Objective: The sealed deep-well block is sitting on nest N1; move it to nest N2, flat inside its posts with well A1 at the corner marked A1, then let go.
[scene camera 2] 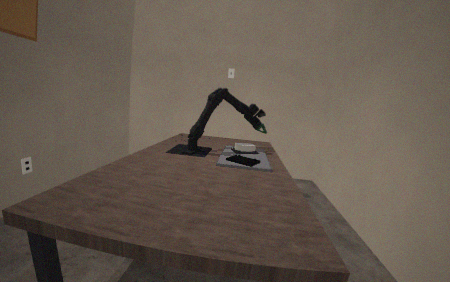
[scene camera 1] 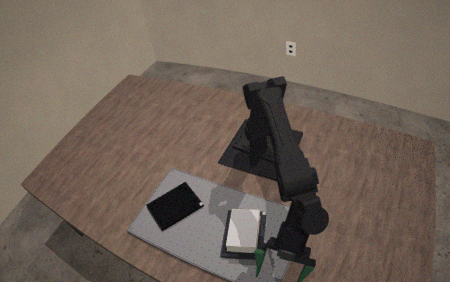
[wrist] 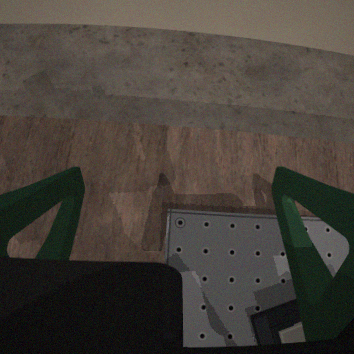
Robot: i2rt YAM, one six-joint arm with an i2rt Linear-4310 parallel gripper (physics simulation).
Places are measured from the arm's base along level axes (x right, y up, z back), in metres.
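Where they show: gripper, between the fingertips: point(scene camera 2: 265, 132) point(wrist: 177, 176); arm's base, origin of its link: point(scene camera 2: 192, 150) point(scene camera 1: 259, 149).
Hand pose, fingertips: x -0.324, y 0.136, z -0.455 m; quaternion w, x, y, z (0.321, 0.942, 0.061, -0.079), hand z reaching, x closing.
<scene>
Each offset is from my fingertips to the top centre of the thing. Level surfaces: height alone.
The sealed deep-well block @(dx +0.179, dy -0.074, dz +0.124 m) point(scene camera 1: 243, 230) point(scene camera 2: 245, 147) is pale and box-shaped. It sits on dark nest N1 @(dx +0.179, dy -0.110, dz +0.124 m) point(scene camera 1: 240, 255) point(wrist: 265, 327) at the board's right in scene camera 1. A corner of the block point(wrist: 292, 334) shows low in the wrist view, partly hidden by a finger. Black nest N2 @(dx +0.435, dy -0.106, dz +0.094 m) point(scene camera 1: 175, 206) point(scene camera 2: 243, 160) is empty and lies turned at the board's left, with a small white mark at its right corner; no lettering is readable. My gripper point(scene camera 1: 280, 277) point(scene camera 2: 263, 130) point(wrist: 177, 176) is open and empty, above and to the right of the block in scene camera 1, not touching it.
A grey perforated board @(dx +0.278, dy -0.128, dz +0.108 m) point(scene camera 1: 190, 250) point(scene camera 2: 222, 162) point(wrist: 217, 265) lies under both nests on the wooden table @(dy -0.141 m) point(scene camera 1: 115, 150) point(scene camera 2: 175, 200). The arm's dark base plate point(scene camera 1: 230, 156) point(scene camera 2: 175, 150) is behind the board in scene camera 1. The table edge and floor show in the wrist view.
</scene>
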